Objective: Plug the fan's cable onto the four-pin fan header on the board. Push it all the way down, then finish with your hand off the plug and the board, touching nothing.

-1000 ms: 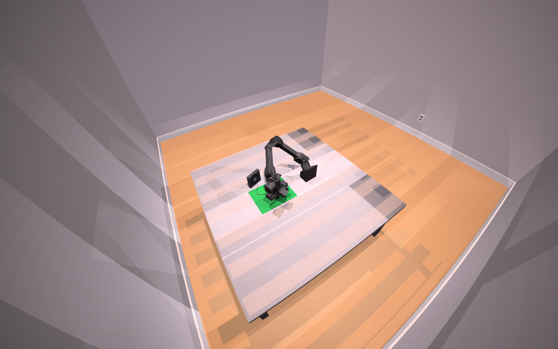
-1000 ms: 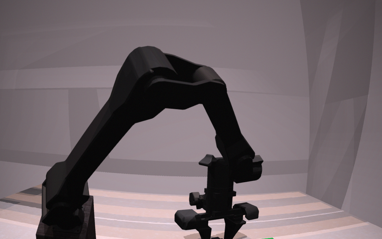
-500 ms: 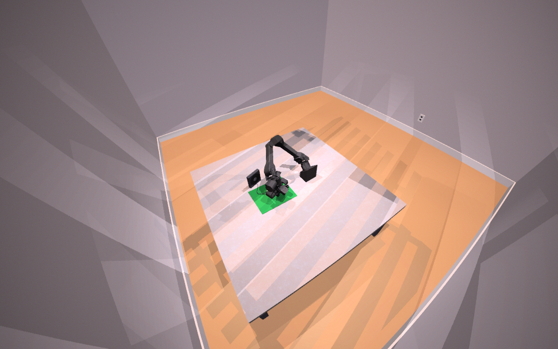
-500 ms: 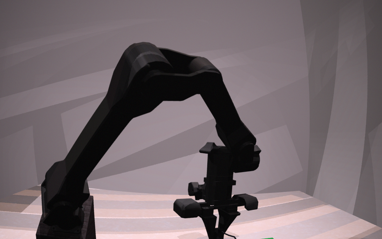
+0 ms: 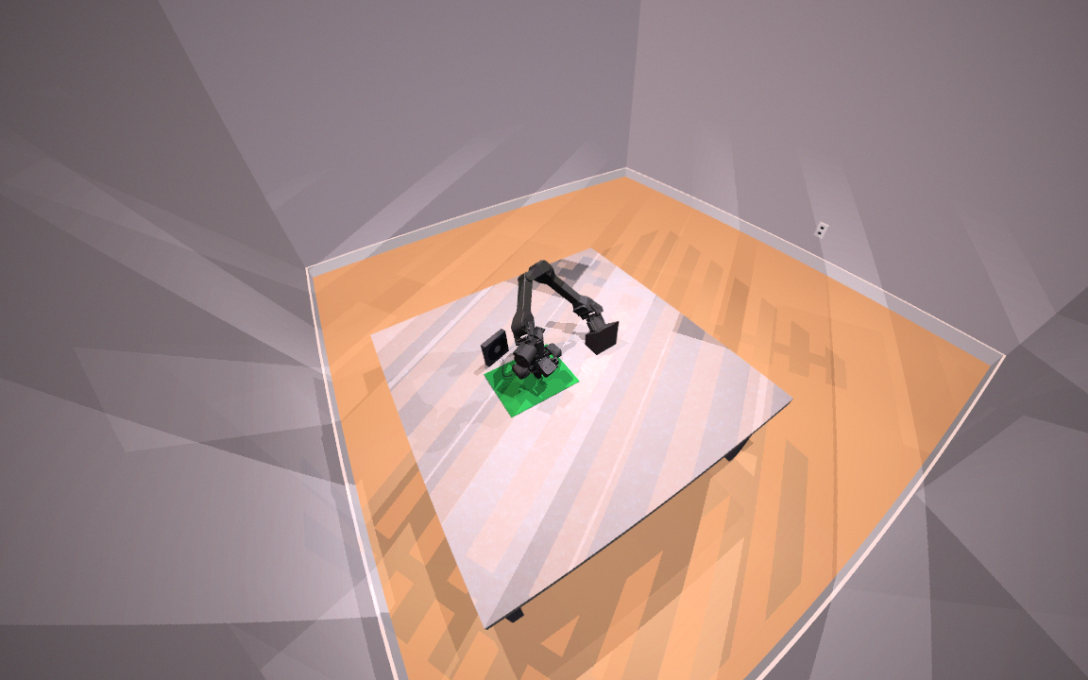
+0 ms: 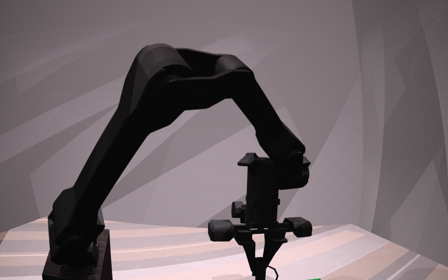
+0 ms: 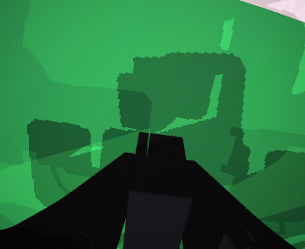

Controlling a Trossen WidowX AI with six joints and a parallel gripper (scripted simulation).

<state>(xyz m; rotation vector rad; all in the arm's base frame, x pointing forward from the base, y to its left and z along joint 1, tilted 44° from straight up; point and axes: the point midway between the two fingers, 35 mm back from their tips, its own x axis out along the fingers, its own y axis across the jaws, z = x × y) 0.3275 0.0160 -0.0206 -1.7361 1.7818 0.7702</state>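
The white four-pin fan header lies 1 cm ahead of my gripper tip, 9 cm to the right of it and 7 cm below it. From my gripper tip the other things lie so: green board (1 cm ahead, 5 cm to the right, 8 cm below); then black fan (5 cm ahead, 22 cm to the right, 1 cm below); then black fan cable plug (1 cm to the right, 1 cm above).
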